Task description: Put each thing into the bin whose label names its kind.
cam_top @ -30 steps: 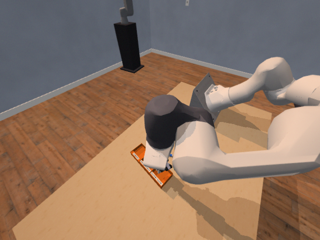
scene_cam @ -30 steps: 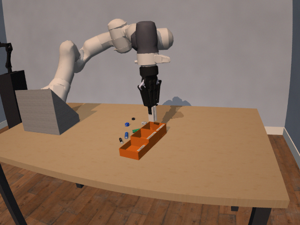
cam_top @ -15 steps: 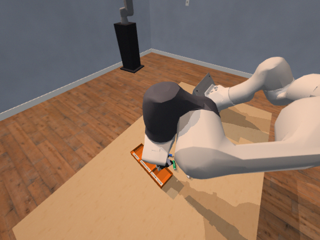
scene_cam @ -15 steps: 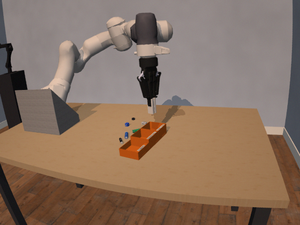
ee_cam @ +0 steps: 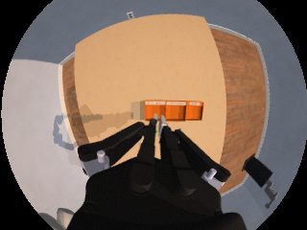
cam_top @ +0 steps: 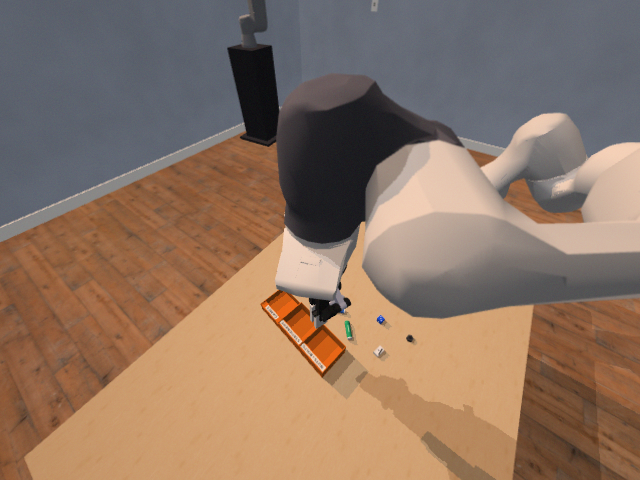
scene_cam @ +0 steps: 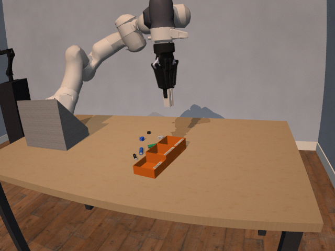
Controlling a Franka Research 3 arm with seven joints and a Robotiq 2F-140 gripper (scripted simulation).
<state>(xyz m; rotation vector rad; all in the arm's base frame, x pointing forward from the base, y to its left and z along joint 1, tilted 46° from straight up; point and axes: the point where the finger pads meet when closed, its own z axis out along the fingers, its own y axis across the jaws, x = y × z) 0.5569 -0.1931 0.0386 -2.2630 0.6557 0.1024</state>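
Now: hand 15 cm past the blue cube, 12 cm to the right of it and 21 cm above it. The rest, counted from my hand: black cylinder (13 cm behind, 6 cm to the right, 22 cm below); then green battery (8 cm behind, 5 cm to the left, 21 cm below); then blue cylinder (12 cm behind, 1 cm to the right, 21 cm below).
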